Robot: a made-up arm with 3 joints. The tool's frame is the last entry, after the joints.
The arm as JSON. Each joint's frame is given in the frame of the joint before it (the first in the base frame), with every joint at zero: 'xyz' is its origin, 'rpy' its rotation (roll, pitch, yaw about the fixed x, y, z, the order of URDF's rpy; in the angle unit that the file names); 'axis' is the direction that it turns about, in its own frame. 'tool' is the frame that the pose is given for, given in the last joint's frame.
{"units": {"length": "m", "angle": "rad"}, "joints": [
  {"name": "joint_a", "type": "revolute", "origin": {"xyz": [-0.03, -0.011, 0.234], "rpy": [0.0, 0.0, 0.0]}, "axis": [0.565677, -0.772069, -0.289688]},
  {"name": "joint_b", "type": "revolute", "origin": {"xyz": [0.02, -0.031, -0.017], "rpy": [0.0, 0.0, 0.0]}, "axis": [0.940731, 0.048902, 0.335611]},
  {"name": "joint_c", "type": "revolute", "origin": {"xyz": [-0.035, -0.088, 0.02], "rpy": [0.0, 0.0, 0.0]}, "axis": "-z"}
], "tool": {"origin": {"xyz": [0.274, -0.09, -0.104], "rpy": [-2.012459, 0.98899, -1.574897]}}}
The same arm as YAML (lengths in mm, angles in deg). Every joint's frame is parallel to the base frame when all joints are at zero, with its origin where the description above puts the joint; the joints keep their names.
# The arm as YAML. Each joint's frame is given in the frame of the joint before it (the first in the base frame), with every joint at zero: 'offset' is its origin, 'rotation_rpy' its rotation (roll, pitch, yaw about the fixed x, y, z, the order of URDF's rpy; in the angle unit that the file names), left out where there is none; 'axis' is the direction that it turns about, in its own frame. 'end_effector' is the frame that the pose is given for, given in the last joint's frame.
length_unit: mm
angle_unit: deg
chain:
  - id: joint_a
    offset: [-30.0, -11.0, 234.0]
    axis: [0.565677, -0.772069, -0.289688]
  - id: joint_b
    offset: [20.0, -31.0, -17.0]
    axis: [0.940731, 0.048902, 0.335611]
  - id: joint_c
    offset: [-35.0, -88.0, 20.0]
    axis: [0.0, 0.0, -1.0]
end_effector:
  offset: [274.0, -90.0, -104.0]
  rotation_rpy: [-115.31, 56.66, -90.23]

